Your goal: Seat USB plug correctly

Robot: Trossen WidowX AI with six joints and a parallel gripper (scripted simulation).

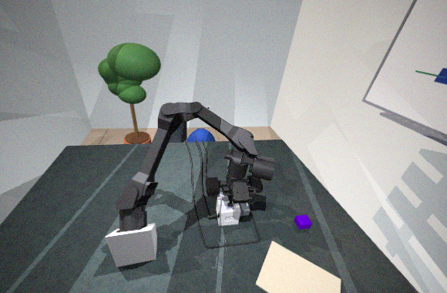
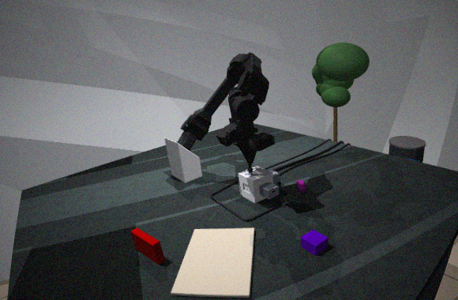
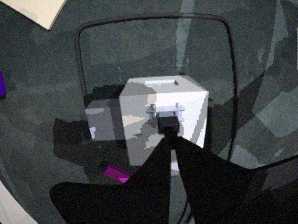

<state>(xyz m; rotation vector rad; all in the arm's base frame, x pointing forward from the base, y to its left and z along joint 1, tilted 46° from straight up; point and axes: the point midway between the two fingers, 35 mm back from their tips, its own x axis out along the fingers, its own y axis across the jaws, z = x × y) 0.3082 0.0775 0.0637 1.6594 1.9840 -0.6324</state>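
My gripper tip is 20 mm above the dark USB plug. The rest, counted from my gripper tip: cream sheet 230 mm to the right, 200 mm ahead, 110 mm below; then purple cube 300 mm ahead, 100 mm below, 30 mm to the right; then magenta block 150 mm to the left, 110 mm below, 60 mm ahead.
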